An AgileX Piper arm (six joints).
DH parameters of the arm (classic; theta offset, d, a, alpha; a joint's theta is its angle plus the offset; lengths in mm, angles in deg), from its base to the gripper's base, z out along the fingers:
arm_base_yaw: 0 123 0 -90
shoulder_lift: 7.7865 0 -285 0
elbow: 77.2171 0 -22 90
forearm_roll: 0 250.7 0 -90
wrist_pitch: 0 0 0 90
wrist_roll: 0 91 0 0
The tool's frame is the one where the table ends.
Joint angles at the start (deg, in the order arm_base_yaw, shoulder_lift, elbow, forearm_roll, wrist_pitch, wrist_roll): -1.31 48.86 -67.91 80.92 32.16 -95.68
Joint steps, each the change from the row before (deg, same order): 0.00 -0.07 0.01 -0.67 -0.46 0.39; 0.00 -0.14 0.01 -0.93 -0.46 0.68; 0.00 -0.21 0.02 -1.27 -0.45 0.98; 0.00 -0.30 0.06 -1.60 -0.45 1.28; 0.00 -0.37 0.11 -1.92 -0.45 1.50; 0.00 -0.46 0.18 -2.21 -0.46 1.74; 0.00 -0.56 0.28 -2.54 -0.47 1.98; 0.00 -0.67 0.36 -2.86 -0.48 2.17; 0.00 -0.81 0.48 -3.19 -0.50 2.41; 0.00 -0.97 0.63 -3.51 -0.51 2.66; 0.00 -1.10 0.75 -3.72 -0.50 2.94; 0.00 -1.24 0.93 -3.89 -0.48 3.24
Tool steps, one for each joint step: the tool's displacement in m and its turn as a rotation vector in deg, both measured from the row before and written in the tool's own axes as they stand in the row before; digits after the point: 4 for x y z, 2 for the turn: 0.0003 -0.0006 -0.0003 0.44 0.35 -0.21; 0.0002 -0.0004 -0.0007 0.45 0.42 -0.18; 0.0002 -0.0003 -0.0010 0.45 0.53 -0.20; 0.0002 -0.0001 -0.0014 0.47 0.64 -0.22; 0.0004 0.0000 -0.0018 0.49 0.76 -0.29; 0.0005 0.0001 -0.0022 0.54 0.86 -0.31; 0.0009 0.0003 -0.0026 0.59 0.99 -0.37; 0.0011 0.0004 -0.0031 0.67 1.08 -0.48; 0.0014 0.0005 -0.0038 0.77 1.17 -0.54; 0.0018 0.0007 -0.0044 0.87 1.25 -0.59; 0.0021 0.0009 -0.0050 0.96 1.27 -0.50; 0.0027 0.0011 -0.0055 1.02 1.31 -0.35
